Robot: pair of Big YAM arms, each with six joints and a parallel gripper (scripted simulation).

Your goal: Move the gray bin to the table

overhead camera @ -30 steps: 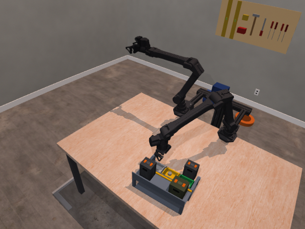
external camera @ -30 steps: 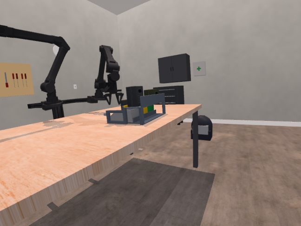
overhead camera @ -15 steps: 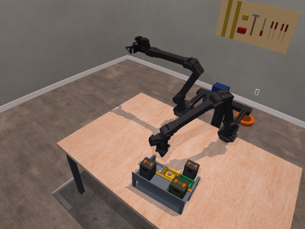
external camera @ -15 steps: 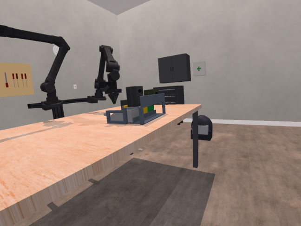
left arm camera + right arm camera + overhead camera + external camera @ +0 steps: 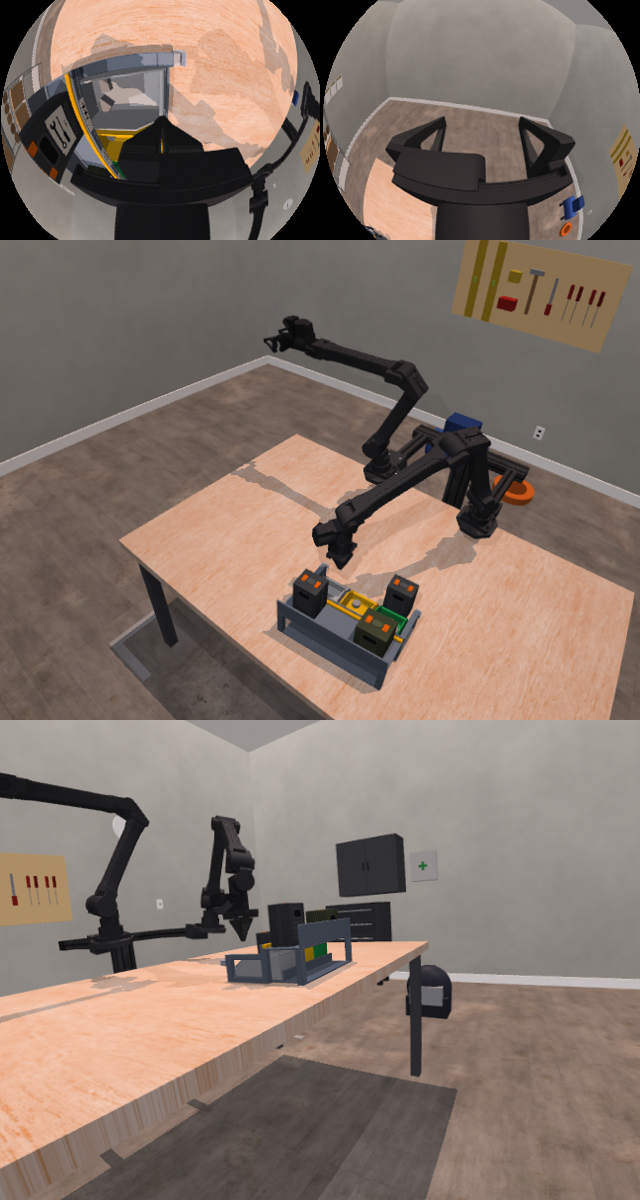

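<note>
My left hand is 8 cm short of the gray open bin, 1 cm to the right of it and 8 cm above it. From my left hand the other things lie so: yellow bin: 6 cm ahead, 12 cm to the left, 8 cm below; then gray shelf: 9 cm ahead, 13 cm to the left, 6 cm below; then green bin: 5 cm ahead, 23 cm to the left, 8 cm below.
</note>
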